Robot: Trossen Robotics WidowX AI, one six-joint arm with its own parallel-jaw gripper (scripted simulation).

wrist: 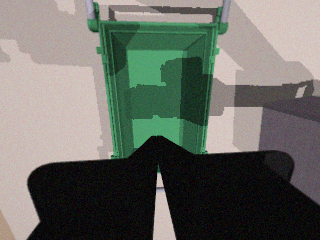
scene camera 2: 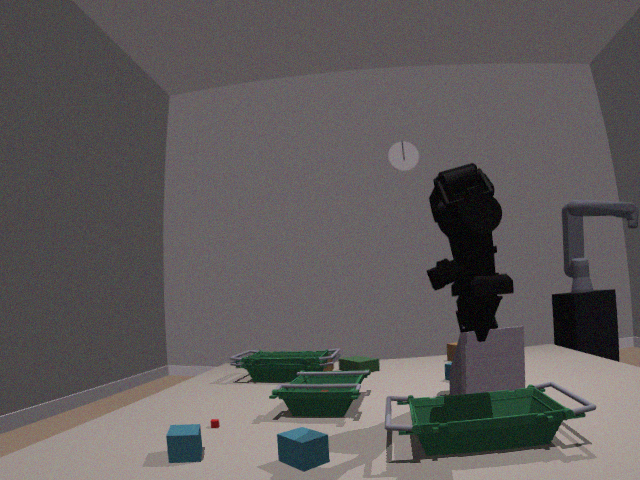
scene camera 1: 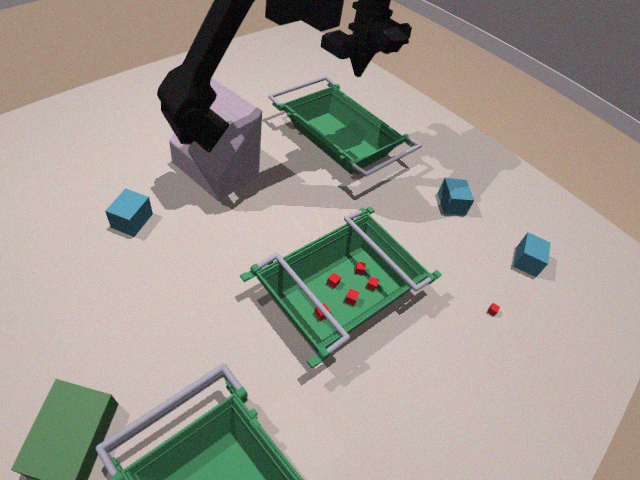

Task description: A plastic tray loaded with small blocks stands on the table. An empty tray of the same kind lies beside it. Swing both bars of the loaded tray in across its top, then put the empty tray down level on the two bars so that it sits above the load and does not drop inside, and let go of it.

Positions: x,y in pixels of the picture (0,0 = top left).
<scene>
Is my gripper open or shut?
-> Shut.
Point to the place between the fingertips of my gripper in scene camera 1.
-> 357,76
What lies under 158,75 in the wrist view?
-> A green tray.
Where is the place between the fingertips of my gripper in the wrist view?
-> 156,141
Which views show my gripper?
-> The wrist view, scene camera 2 and scene camera 1: all of them.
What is my gripper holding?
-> Nothing.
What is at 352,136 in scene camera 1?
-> A green tray.
</scene>
